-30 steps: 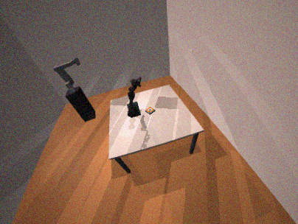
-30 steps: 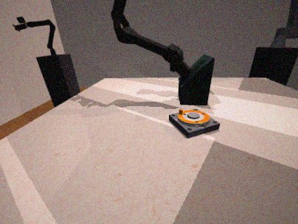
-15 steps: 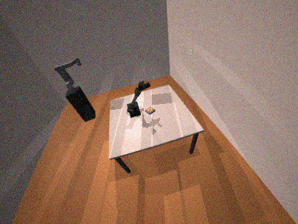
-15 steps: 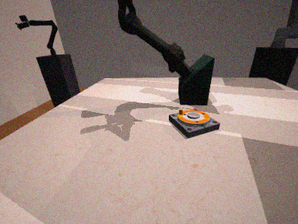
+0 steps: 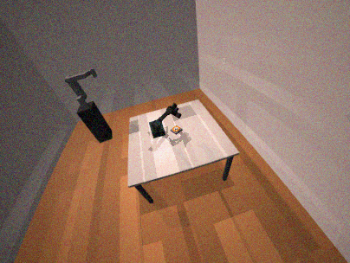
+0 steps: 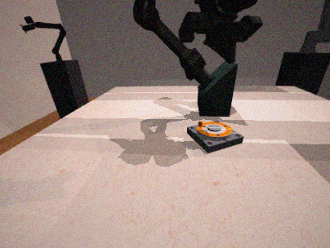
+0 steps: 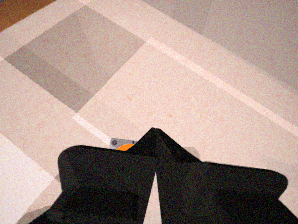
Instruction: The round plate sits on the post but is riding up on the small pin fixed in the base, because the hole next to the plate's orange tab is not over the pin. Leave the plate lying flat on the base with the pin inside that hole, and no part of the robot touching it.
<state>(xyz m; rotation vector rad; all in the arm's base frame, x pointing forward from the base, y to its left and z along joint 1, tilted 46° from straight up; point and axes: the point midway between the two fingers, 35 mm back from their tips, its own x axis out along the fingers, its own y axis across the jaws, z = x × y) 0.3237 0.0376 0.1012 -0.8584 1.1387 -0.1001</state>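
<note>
Now: the round orange plate 20 cm below my gripper tip, 8 cm behind it and 2 cm to the right of it. Also, from my gripper tip: grey base: 21 cm below, 7 cm behind.
</note>
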